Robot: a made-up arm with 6 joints.
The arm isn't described. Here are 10 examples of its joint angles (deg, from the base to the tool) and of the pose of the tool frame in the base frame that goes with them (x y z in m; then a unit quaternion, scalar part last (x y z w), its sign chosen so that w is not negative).
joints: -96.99 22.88 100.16 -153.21 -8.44 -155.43
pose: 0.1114 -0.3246 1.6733 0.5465 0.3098 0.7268 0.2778
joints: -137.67 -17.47 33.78 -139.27 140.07 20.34
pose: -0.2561 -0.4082 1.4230 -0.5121 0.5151 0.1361 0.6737
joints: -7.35 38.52 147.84 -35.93 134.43 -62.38
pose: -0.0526 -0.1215 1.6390 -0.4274 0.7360 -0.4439 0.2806
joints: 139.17 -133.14 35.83 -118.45 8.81 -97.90
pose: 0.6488 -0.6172 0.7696 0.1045 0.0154 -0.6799 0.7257
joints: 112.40 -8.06 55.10 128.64 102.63 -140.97
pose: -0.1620 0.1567 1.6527 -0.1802 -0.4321 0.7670 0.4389
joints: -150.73 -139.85 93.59 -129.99 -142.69 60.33
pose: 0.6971 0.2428 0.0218 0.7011 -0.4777 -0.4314 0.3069
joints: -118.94 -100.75 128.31 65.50 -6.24 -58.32
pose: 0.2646 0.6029 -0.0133 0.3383 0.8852 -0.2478 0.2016
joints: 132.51 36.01 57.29 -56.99 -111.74 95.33
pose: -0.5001 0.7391 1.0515 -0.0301 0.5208 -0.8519 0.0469
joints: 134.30 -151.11 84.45 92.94 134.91 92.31
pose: 0.2254 -0.2467 -0.2286 0.4358 -0.3138 0.6740 0.5072
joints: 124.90 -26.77 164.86 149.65 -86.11 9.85
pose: 0.3333 -0.7240 0.6847 -0.0280 0.7336 -0.2828 0.6173
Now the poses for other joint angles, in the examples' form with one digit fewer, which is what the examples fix.
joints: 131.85 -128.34 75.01 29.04 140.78 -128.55
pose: 0.629 -0.516 0.149 -0.299 0.873 0.295 0.247
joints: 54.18 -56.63 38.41 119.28 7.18 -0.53
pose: -0.315 -0.308 1.572 -0.126 -0.620 -0.745 0.213
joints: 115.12 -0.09 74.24 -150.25 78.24 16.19
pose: -0.251 0.229 1.677 0.240 0.885 0.195 0.348
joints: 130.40 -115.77 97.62 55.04 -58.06 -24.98
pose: 0.581 -0.461 0.074 0.821 0.422 -0.031 0.384
